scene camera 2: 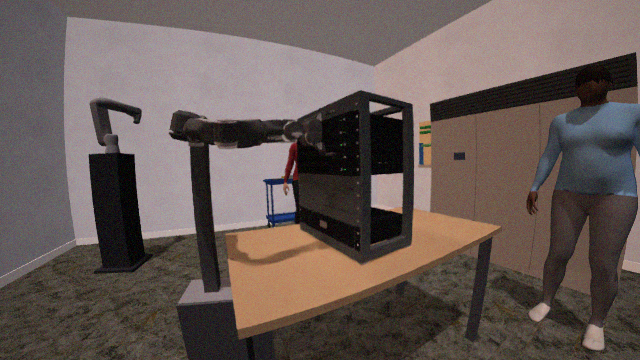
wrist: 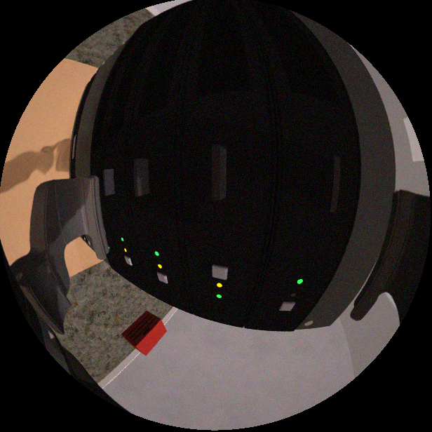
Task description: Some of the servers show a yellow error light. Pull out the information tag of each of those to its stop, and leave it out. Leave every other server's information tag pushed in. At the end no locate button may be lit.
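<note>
The servers sit in a rack point(scene camera 2: 365, 200) point(wrist: 376, 150), their black fronts filling most of the wrist view. Three yellow lights show there: a left one point(wrist: 125, 250), a second one point(wrist: 159, 266) and a middle one point(wrist: 219, 285), each with a green light. The rightmost server has a green light point(wrist: 300, 281) and no yellow one. Small pale squares point(wrist: 220, 272) point(wrist: 287, 306) sit beside the lights, unlit. Grey upright strips point(wrist: 219, 172) point(wrist: 142, 177) point(wrist: 336, 184) show on the fronts; whether any stands out is unclear. My gripper point(scene camera 2: 319, 137) point(wrist: 202, 242) is open and empty, close before the fronts; its left finger hides part of the leftmost server.
The rack stands on a wooden table point(scene camera 2: 285, 290) point(wrist: 45, 110). A person in blue point(scene camera 2: 597, 150) stands at the right. A person in red point(scene camera 2: 291, 162) and a blue cart point(scene camera 2: 280, 218) are behind the rack. A red box point(wrist: 150, 337) lies beyond it in the wrist view.
</note>
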